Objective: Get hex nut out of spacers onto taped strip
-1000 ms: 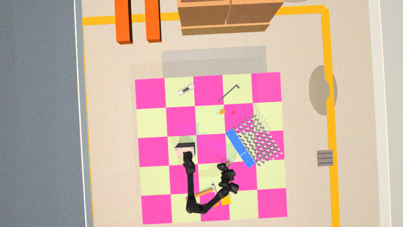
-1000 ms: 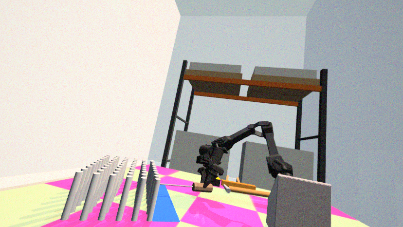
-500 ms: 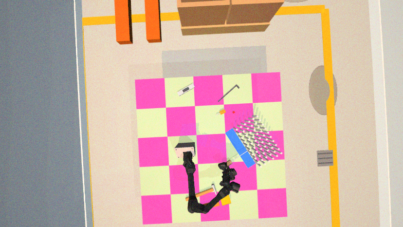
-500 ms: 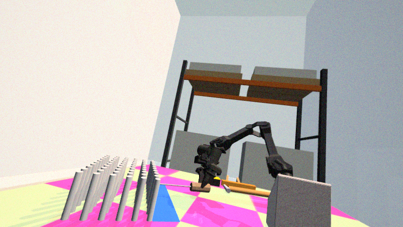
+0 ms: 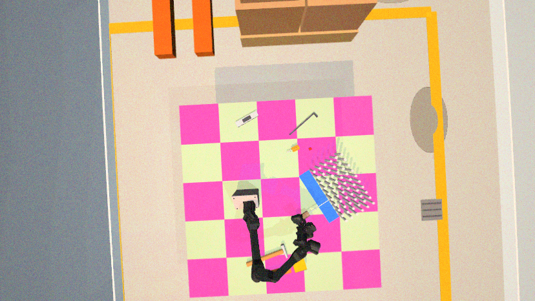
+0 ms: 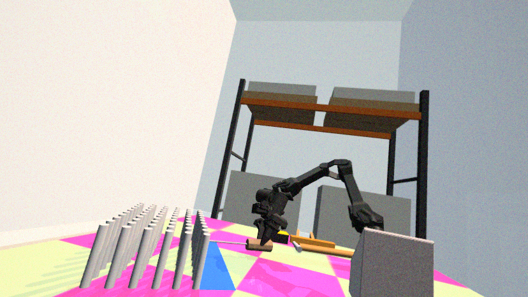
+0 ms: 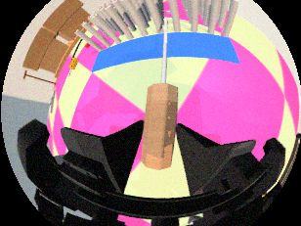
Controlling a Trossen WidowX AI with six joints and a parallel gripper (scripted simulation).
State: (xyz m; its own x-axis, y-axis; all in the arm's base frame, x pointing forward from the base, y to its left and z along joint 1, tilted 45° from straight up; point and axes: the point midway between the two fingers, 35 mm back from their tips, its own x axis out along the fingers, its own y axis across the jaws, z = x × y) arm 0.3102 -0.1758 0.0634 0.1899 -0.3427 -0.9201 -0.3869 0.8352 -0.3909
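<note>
Now: gripper tip 130 mm short of the blue taped strip, 100 mm to the right of it and 40 mm above it. Also, from my gripper tip: orange-handled tool 10 mm ahead, 440 mm to the left, 20 mm below; then grey block 280 mm behind, 690 mm to the left, 20 mm below; then red piece 120 mm ahead, 430 mm to the left, 30 mm below.
</note>
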